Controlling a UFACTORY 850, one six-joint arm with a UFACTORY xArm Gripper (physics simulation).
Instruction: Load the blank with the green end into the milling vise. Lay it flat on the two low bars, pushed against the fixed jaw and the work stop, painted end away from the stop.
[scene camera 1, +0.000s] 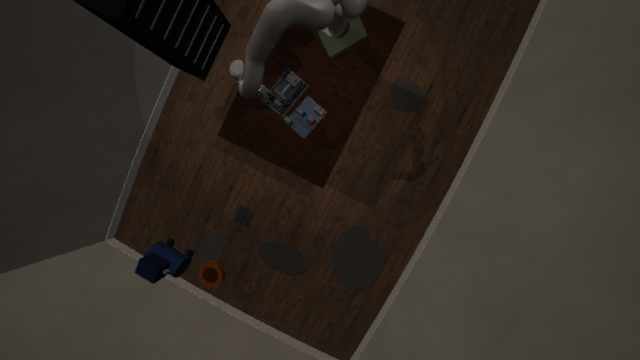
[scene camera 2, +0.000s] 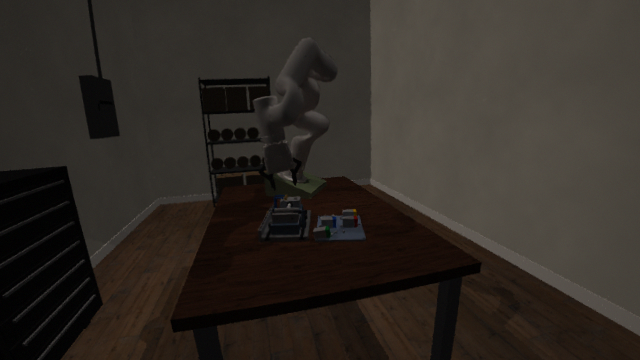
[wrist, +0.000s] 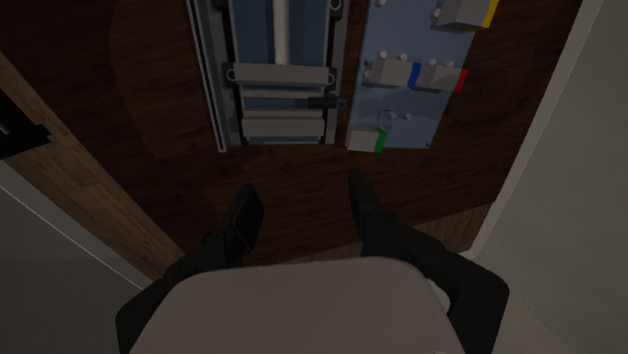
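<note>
A green-ended blank (wrist: 359, 138), a red-ended blank (wrist: 440, 77), a blue tray (wrist: 417, 36) and a moving jaw (wrist: 245, 73) are present. The gripper (scene camera 2: 285, 187) is also visible; in the wrist view, the same gripper (wrist: 302, 191) appears again.
</note>
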